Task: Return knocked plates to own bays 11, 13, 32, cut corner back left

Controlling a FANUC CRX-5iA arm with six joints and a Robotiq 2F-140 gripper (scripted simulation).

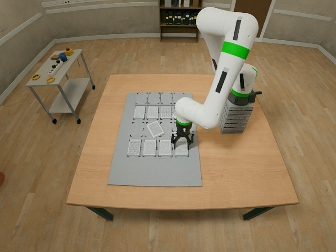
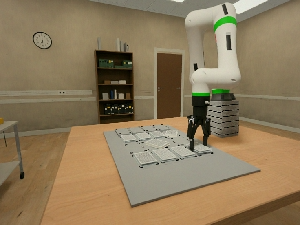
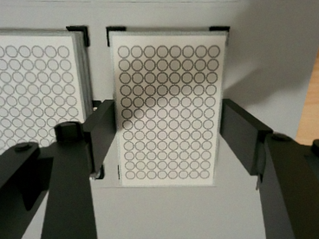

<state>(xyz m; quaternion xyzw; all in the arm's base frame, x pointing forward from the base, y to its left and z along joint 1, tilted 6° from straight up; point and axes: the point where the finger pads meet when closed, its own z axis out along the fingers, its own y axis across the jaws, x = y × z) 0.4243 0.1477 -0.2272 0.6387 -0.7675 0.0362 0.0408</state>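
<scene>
Right now the sealed 96-well plate is 20 mm below my hand.
</scene>
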